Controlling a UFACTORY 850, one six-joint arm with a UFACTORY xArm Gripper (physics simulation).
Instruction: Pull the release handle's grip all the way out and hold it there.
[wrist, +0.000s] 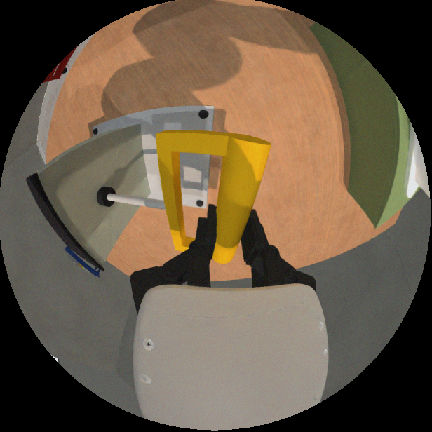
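The release handle is a yellow frame with a thick round grip (241, 187) along its right side. A pale rod (135, 200) runs from a black collar (105, 196) on the beige housing (75, 175) toward the left side of the yellow frame; where it joins the frame is hidden. My gripper (228, 218) is shut on the grip, one black finger on each side of it, near its lower end. The inner side of the left finger lies between the grip and the frame's left bar.
A grey bracket plate (167, 117) with dark bolts lies on the wooden table top (290, 120) behind the handle. A green block (375, 130) stands at the right. A red and white object (59, 68) shows at the upper left.
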